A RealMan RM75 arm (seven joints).
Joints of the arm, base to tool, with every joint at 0 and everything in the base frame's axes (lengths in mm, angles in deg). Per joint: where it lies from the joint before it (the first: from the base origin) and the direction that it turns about. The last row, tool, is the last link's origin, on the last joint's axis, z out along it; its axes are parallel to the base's.
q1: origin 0 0 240.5 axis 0 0 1
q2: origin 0 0 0 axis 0 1 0
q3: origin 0 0 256 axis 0 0 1
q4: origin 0 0 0 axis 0 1 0
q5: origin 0 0 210 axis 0 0 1
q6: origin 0 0 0 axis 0 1 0
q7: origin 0 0 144 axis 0 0 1
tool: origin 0 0 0
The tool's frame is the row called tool.
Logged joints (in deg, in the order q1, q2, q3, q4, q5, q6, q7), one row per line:
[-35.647, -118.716, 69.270, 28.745, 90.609, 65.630, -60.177]
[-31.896, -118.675, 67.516, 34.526, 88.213, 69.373, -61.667]
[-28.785, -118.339, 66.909, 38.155, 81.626, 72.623, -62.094]
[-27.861, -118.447, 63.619, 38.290, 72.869, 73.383, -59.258]
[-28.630, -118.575, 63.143, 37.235, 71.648, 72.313, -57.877]
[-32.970, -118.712, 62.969, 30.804, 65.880, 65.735, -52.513]
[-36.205, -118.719, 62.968, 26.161, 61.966, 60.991, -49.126]
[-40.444, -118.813, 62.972, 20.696, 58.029, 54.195, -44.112]
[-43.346, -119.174, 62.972, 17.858, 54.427, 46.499, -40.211]
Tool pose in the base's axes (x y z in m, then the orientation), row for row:
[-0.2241, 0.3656, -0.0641, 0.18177, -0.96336, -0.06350, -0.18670]
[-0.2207, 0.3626, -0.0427, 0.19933, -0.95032, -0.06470, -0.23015]
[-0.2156, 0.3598, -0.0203, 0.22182, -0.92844, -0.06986, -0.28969]
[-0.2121, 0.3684, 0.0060, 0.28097, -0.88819, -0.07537, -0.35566]
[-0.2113, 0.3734, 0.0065, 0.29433, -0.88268, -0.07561, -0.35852]
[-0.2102, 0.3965, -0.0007, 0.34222, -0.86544, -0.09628, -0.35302]
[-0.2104, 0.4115, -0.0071, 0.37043, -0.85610, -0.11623, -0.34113]
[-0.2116, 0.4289, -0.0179, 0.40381, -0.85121, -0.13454, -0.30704]
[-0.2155, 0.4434, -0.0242, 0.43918, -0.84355, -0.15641, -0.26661]
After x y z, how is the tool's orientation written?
As a quaternion, w x y z.
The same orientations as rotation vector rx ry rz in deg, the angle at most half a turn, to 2 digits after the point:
[-155.82, -10.27, -30.20]
[-152.26, -10.37, -36.87]
[-146.98, -11.06, -45.86]
[-136.38, -11.57, -54.61]
[-134.63, -11.53, -54.68]
[-128.93, -14.34, -52.59]
[-125.82, -17.08, -50.14]
[-123.16, -19.47, -44.43]
[-120.09, -22.27, -37.95]

